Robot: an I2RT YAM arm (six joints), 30 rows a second.
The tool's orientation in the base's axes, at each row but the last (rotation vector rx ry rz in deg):
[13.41 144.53 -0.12]
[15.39 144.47 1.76]
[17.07 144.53 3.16]
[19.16 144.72 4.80]
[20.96 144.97 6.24]
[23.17 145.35 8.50]
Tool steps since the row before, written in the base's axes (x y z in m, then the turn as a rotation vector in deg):
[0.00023 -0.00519 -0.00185 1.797 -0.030 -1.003]
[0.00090 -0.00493 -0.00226 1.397 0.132 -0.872]
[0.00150 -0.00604 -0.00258 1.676 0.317 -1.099]
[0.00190 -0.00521 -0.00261 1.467 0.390 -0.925]
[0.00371 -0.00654 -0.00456 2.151 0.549 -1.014]
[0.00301 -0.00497 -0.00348 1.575 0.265 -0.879]
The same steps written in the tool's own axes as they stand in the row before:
[0.00000 -0.00517 0.00193 -0.881 0.221 1.847]
[-0.00043 -0.00485 0.00256 -0.602 0.316 1.506]
[-0.00112 -0.00586 0.00314 -0.657 0.528 1.846]
[-0.00143 -0.00497 0.00330 -0.567 0.576 1.583]
[-0.00238 -0.00611 0.00586 -1.020 0.876 2.037]
[-0.00218 -0.00461 0.00446 -0.720 0.486 1.603]

